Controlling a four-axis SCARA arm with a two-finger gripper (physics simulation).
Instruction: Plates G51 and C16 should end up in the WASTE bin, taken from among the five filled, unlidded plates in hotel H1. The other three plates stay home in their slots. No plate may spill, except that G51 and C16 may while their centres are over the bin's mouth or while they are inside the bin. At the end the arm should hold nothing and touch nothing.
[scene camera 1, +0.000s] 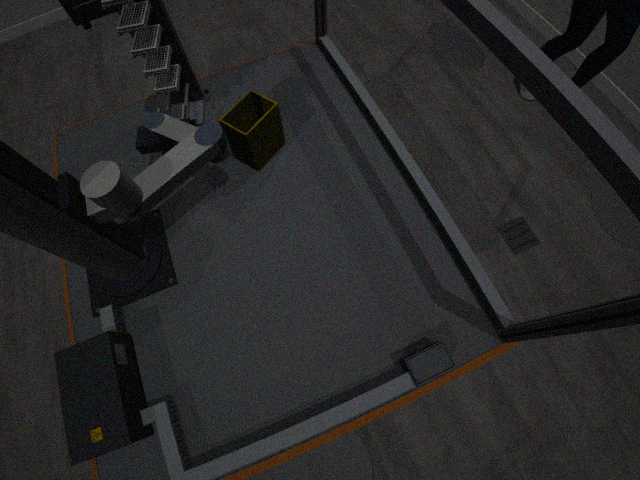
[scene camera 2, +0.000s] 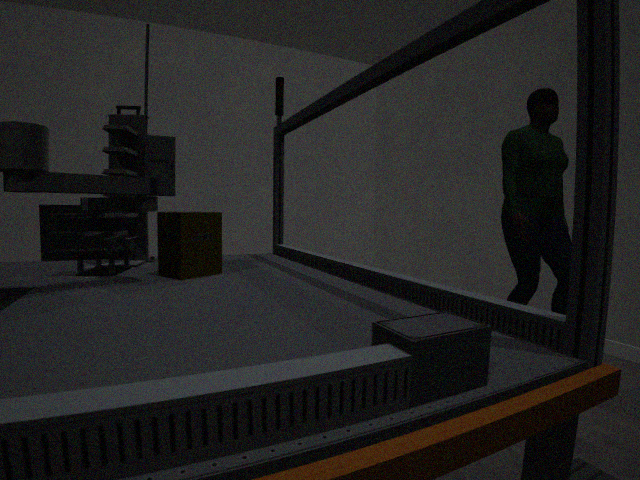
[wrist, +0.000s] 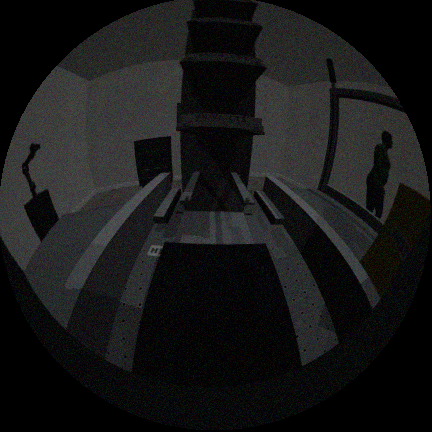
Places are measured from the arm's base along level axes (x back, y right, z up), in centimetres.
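Pixels of known places: gripper, between the fingertips: (scene camera 1: 172, 107) (wrist: 217, 182); arm's base, origin of its link: (scene camera 1: 129, 261).
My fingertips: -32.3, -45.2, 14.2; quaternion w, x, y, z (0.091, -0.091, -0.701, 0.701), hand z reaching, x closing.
Note:
Ahead of a thing's pixels: the offset from my fingertips to its middle, as dx, dy, dz. "*": to the spot under its first point.
Hotel H1 (scene camera 1: 178, 49) (wrist: 217, 155) is a dark tower; its floor tag H1 @(* +8.7, -5.6, -12.9) (wrist: 155, 250) shows in the wrist view. Pale plates stand stacked in it, including an upper one @(-2.5, -8.5, +29.3) (scene camera 1: 133, 16), a middle one @(-2.5, -8.5, +21.4) (scene camera 1: 146, 39) and the lowest @(-2.5, -8.5, +5.8) (scene camera 1: 168, 77) (wrist: 220, 123). Their labels are too dim to read surely. Bare rails @(* -5.5, -5.3, -2.8) (wrist: 242, 187) show below the lowest plate. My gripper (wrist: 217, 182) is shut and empty, low in front of the hotel, below the lowest plate; its fingers are hidden in scene camera 1. The yellow WASTE bin @(-24.5, +22.1, -2.9) (scene camera 1: 258, 142) (scene camera 2: 199, 245) (wrist: 412, 212) stands right of the hotel; its inside is dark.
The arm's pale link (scene camera 1: 170, 165) passes close to the bin's left side. A dark control box @(* +43.2, +86.0, -1.5) (scene camera 1: 93, 397), a small grey box @(-42.7, +112.0, -9.2) (scene camera 1: 429, 363) (scene camera 2: 449, 356) and a low duct (scene camera 1: 310, 421) stand at the edges. A person (scene camera 2: 535, 180) (wrist: 382, 172) is outside the fence.

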